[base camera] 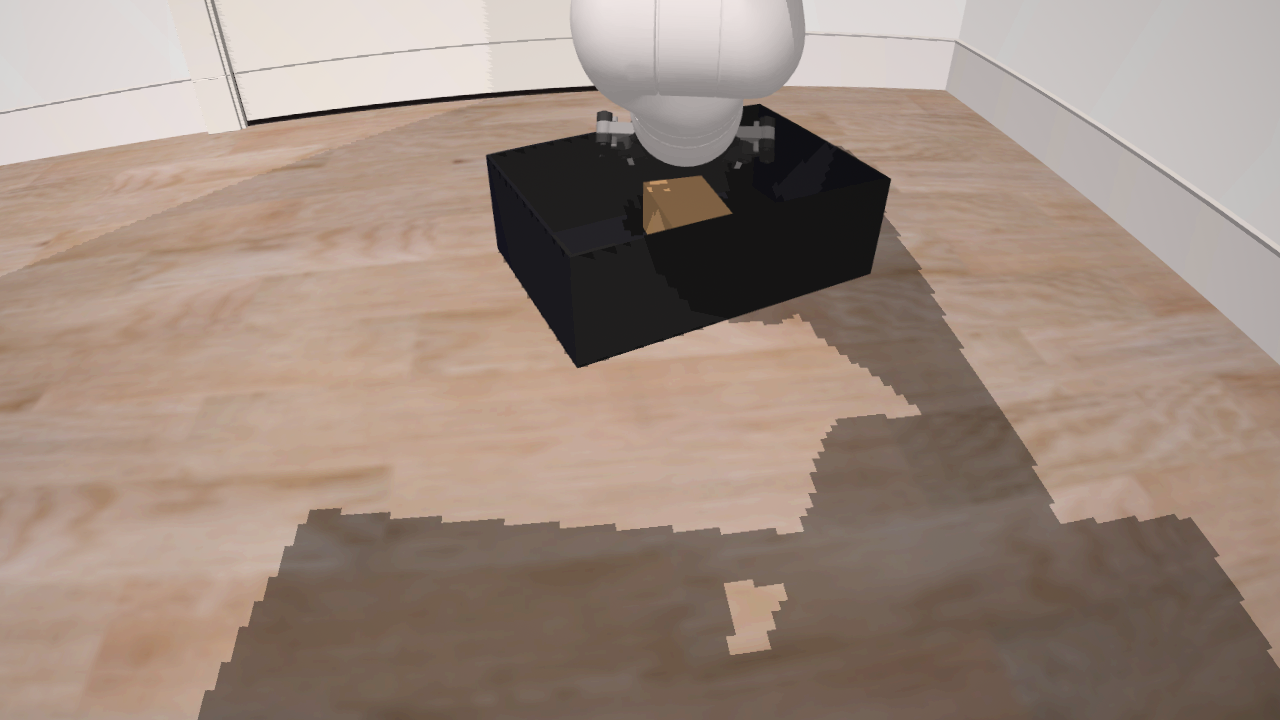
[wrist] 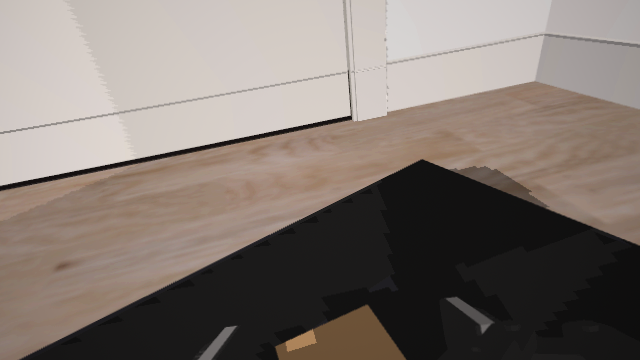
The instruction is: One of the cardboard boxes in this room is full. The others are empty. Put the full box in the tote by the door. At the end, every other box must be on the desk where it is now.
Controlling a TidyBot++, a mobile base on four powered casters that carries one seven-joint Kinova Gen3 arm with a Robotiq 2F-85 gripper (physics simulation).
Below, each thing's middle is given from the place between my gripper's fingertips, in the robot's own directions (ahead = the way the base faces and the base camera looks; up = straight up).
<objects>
My hand is 5 cm above the black tote (base camera: 569, 224) and 2 cm past it.
</objects>
